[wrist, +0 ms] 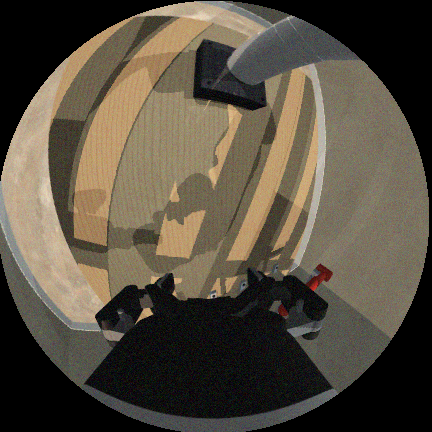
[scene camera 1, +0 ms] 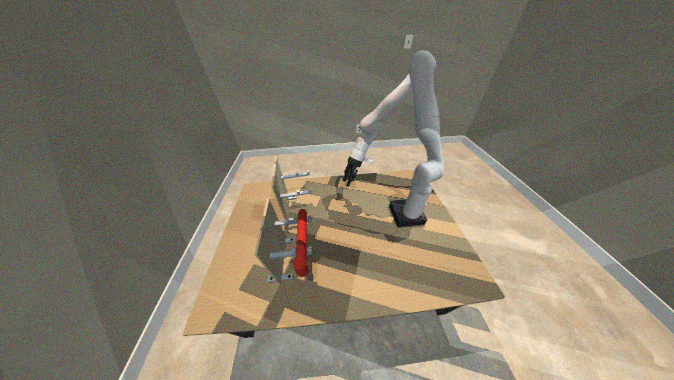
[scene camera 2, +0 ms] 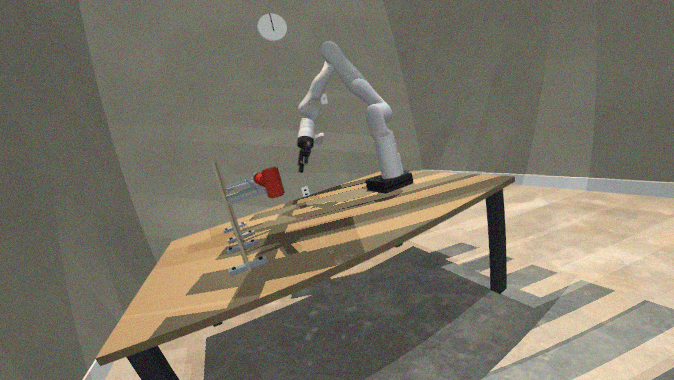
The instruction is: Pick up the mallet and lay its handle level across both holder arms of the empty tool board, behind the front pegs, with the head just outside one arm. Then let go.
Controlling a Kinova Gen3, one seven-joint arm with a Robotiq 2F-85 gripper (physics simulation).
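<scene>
I can see a red mallet [scene camera 1: 300,263], and the mallet is 0.64 m from the lens.
</scene>
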